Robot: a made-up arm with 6 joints. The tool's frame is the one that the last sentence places.
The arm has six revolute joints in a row. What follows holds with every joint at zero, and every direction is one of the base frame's.
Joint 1 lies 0.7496 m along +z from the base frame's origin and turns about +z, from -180 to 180 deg.
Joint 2 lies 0.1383 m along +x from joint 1 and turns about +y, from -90 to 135 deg.
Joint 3 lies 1.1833 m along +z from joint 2 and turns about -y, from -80.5 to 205 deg.
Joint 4 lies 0.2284 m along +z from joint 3 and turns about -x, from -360 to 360 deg.
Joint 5 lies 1.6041 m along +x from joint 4 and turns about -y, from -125 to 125 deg.
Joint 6 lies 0.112 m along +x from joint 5 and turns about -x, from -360 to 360 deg.
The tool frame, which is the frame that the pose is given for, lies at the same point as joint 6; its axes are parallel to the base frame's.
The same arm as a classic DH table. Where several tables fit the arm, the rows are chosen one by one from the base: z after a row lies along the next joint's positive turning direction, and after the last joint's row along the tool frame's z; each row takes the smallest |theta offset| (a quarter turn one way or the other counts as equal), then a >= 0, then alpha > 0; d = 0 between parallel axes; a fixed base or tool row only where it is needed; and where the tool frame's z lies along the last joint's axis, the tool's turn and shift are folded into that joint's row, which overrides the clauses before.
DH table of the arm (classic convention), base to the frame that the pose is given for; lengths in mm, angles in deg. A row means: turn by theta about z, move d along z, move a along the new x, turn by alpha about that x. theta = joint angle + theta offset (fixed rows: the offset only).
joint 1: theta offset 0  d 749.6  a 138.3  alpha -90
joint 2: theta offset -90  d 0  a 1183.3  alpha 180
joint 3: theta offset 0  d 0  a 228.4  alpha -90
joint 4: theta offset 0  d -1604.1  a 0  alpha 90
joint 5: theta offset 0  d 0  a 0  alpha -90
joint 6: theta offset 90  d -112  a 0  alpha 90
tool (fixed): theta offset -90  d 0  a 0  alpha 0
Joint limits (deg, base to tool): -180..180 -90..135 -80.5..205 -360..360 -125..125 -360..360

